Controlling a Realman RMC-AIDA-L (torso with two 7-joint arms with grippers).
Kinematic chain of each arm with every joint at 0, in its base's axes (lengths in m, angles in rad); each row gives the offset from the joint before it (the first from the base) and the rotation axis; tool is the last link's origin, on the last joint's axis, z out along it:
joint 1: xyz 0 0 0.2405 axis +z
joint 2: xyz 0 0 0 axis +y
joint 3: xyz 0 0 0.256 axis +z
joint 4: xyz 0 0 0 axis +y
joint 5: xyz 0 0 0.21 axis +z
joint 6: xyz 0 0 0 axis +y
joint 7: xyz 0 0 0.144 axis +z
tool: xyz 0 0 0
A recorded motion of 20 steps. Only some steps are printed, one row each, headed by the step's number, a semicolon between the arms.
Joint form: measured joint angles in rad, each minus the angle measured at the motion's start. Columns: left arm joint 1, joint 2, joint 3, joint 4, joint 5, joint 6, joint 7; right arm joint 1, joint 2, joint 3, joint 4, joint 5, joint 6, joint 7.
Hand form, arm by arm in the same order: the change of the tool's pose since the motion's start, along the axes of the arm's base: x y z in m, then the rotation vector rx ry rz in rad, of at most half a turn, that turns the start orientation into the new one. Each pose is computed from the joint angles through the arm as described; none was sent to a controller.
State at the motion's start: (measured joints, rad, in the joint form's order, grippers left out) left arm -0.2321 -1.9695 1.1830 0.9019 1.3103 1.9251 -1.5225; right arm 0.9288 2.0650 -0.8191 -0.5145 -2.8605 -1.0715 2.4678
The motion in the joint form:
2: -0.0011 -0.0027 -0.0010 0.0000 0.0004 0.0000 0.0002; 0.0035 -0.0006 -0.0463 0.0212 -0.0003 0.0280 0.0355
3: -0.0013 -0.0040 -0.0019 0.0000 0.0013 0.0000 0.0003; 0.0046 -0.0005 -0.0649 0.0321 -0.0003 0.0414 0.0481
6: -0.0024 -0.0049 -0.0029 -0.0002 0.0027 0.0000 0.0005; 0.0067 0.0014 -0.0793 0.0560 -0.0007 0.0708 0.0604
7: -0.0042 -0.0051 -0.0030 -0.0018 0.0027 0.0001 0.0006; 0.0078 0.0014 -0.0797 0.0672 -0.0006 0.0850 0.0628
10: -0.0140 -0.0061 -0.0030 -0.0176 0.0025 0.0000 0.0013; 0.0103 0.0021 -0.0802 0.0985 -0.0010 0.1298 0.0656
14: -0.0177 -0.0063 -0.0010 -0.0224 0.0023 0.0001 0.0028; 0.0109 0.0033 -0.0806 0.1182 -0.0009 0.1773 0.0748
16: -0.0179 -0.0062 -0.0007 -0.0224 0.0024 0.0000 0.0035; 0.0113 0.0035 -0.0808 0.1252 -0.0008 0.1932 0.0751
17: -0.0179 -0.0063 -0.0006 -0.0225 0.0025 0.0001 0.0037; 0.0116 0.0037 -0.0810 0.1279 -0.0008 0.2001 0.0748
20: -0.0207 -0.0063 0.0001 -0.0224 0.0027 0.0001 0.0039; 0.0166 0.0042 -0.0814 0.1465 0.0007 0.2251 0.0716
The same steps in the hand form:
2: 0.0007 0.0002 -0.0006 0.0002 -0.0025 -0.0008; 0.0014 -0.0002 -0.0043 0.0015 -0.0265 -0.0065
3: 0.0008 0.0002 -0.0009 0.0004 -0.0032 -0.0007; 0.0025 -0.0006 -0.0065 0.0015 -0.0375 -0.0085
6: 0.0011 0.0004 -0.0011 0.0004 -0.0031 -0.0013; 0.0049 -0.0016 -0.0109 0.0066 -0.0464 -0.0126
7: 0.0013 0.0008 -0.0013 -0.0003 -0.0038 -0.0019; 0.0062 -0.0016 -0.0123 0.0118 -0.0473 -0.0145
10: 0.0018 0.0024 -0.0029 -0.0068 -0.0093 0.0014; 0.0098 -0.0015 -0.0162 0.0286 -0.0518 -0.0148
14: 0.0022 0.0029 -0.0037 -0.0096 -0.0105 -0.0001; 0.0123 0.0007 -0.0181 0.0591 -0.0547 -0.0135
16: 0.0022 0.0029 -0.0037 -0.0093 -0.0102 -0.0008; 0.0132 0.0014 -0.0186 0.0678 -0.0566 -0.0108
17: 0.0023 0.0029 -0.0038 -0.0094 -0.0102 -0.0009; 0.0134 0.0018 -0.0189 0.0715 -0.0576 -0.0088
20: 0.0030 0.0034 -0.0039 -0.0100 -0.0099 -0.0042; 0.0139 0.0024 -0.0213 0.0781 -0.0601 -0.0025

